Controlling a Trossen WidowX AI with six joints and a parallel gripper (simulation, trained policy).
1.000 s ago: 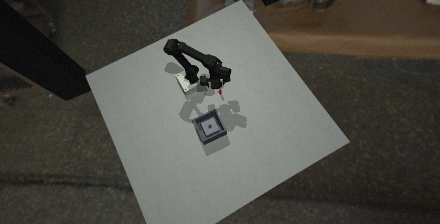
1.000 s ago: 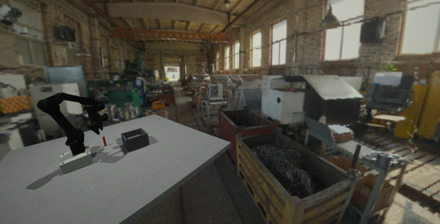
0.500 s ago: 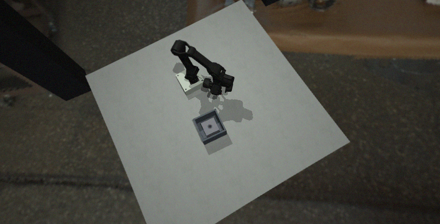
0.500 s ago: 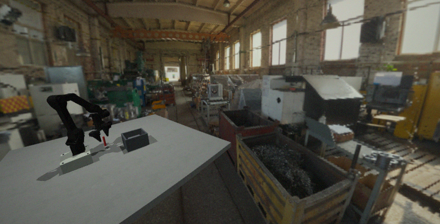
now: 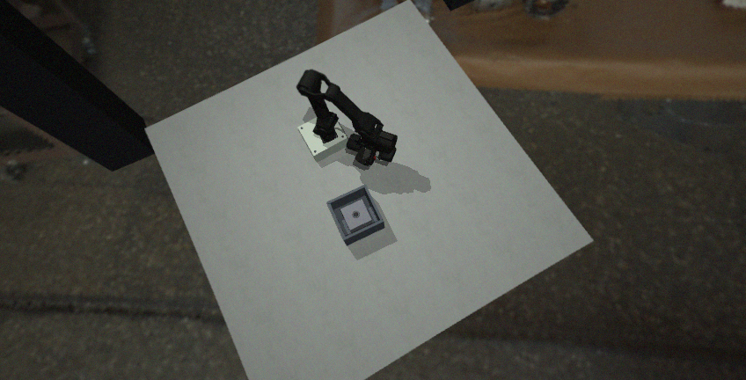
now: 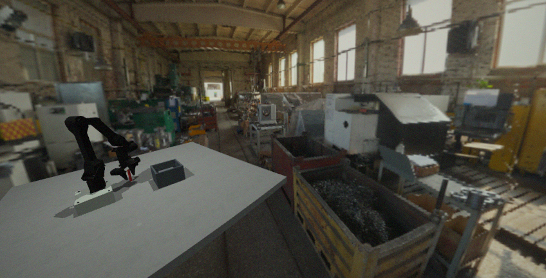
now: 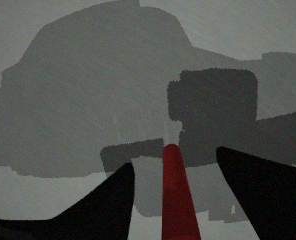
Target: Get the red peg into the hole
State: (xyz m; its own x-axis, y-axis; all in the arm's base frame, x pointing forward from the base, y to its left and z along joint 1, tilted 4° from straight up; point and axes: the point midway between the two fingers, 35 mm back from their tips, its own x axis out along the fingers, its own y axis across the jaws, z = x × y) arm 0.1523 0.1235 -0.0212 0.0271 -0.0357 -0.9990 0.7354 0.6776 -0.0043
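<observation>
Now: the plate 19 cm ahead of my gripper tip, 16 cm to the right of it and 2 cm above it. The rest, counted from my gripper tip: box: 19 cm ahead, 16 cm to the right; then red peg: 2 cm above.
</observation>
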